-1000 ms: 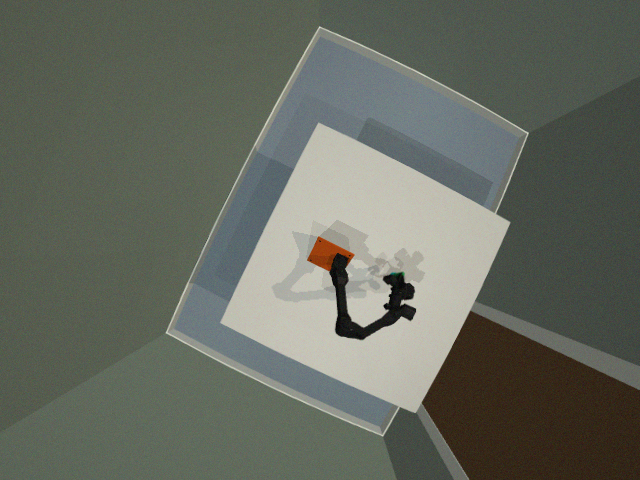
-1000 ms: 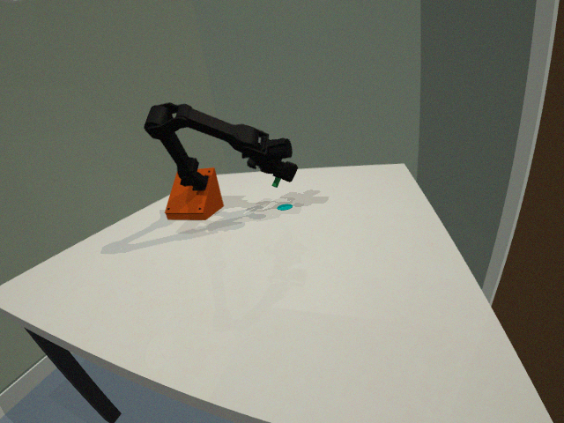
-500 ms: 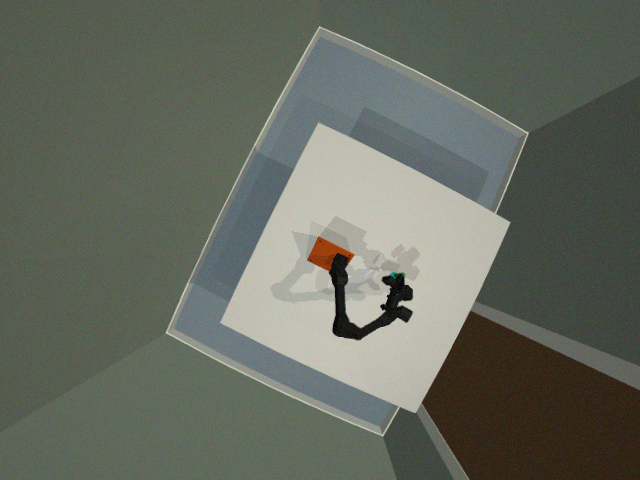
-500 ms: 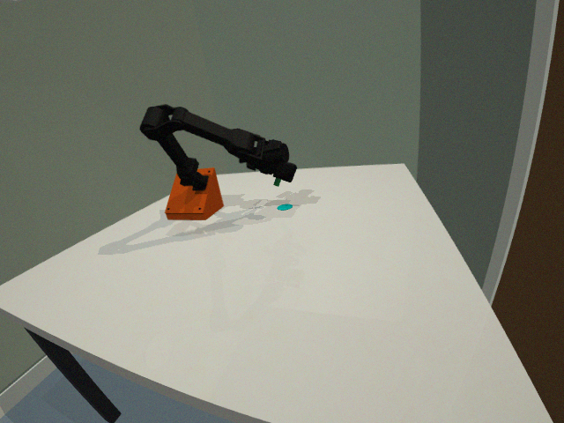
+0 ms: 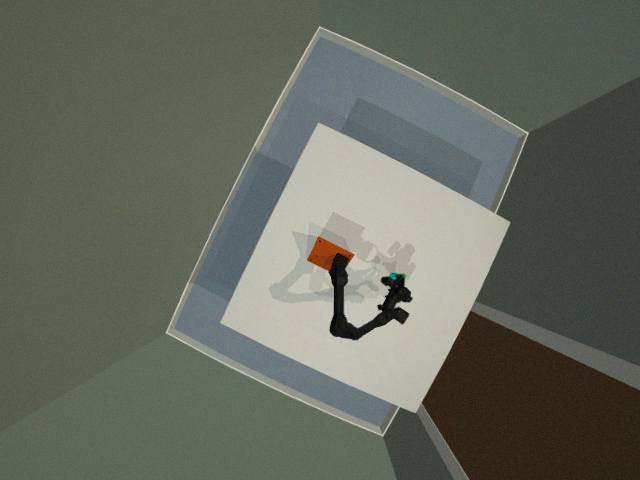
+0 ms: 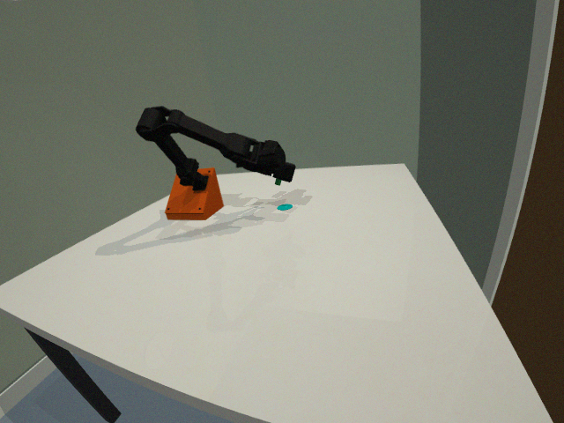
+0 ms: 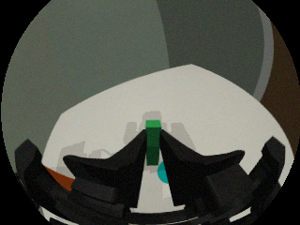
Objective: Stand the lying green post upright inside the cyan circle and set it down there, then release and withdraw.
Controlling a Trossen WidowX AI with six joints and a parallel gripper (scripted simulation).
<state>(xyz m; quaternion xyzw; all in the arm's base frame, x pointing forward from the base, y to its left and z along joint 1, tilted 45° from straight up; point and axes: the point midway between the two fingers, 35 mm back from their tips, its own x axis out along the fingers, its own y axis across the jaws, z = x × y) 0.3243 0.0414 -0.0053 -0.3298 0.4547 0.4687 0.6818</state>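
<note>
Right now the cyan circle is 10 mm ahead of my gripper tip, 30 mm to the right of it and 140 mm below it. Also, from my gripper tip: green post (10 mm behind, 10 mm to the right, 20 mm below).
</note>
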